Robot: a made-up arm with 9 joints.
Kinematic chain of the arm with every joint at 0, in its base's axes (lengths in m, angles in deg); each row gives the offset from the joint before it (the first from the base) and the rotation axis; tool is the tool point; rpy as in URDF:
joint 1: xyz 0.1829 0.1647 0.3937 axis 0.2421 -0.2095 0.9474
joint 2: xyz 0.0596 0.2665 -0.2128 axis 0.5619 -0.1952 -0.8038
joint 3: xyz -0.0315 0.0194 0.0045 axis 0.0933 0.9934 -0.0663
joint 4: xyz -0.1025 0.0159 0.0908 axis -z
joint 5: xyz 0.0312 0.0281 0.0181 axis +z
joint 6: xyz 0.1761 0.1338 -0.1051 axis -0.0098 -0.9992 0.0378
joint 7: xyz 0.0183 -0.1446 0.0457 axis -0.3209 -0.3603 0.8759
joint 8: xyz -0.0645 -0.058 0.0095 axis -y
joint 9: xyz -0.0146 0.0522 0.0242 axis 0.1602 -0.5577 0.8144
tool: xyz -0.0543 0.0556 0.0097 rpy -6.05 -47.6 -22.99
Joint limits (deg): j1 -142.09..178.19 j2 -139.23..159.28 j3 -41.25..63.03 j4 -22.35..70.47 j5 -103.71..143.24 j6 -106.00..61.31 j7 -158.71..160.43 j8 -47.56..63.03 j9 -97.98..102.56
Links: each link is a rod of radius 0.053 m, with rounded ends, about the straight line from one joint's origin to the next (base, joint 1, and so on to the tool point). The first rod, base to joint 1, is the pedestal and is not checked.
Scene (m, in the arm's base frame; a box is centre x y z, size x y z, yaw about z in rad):
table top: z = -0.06
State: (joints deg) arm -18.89 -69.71 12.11 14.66 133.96 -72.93 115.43 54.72 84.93
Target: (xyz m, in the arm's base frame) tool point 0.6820 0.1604 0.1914
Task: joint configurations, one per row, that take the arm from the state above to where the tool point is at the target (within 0.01 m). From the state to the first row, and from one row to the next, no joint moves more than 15 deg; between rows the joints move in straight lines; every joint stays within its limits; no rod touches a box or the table.
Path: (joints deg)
1: -31.77 -61.76 19.38 10.83 135.29 -66.79 118.30 53.91 86.59
2: -44.64 -53.80 26.66 7.00 136.61 -60.65 121.17 53.10 88.25
3: -57.52 -45.85 33.93 3.17 137.94 -54.51 124.05 52.29 89.91
4: -70.39 -37.89 41.21 -0.67 139.26 -48.37 126.92 51.48 91.57
5: -83.27 -29.94 48.48 -4.50 140.59 -42.23 129.79 50.68 93.22
6: -96.14 -21.98 55.76 -8.33 141.91 -36.09 132.66 49.87 94.88
7: -109.02 -14.03 63.03 -12.16 143.24 -29.95 135.54 49.06 96.54

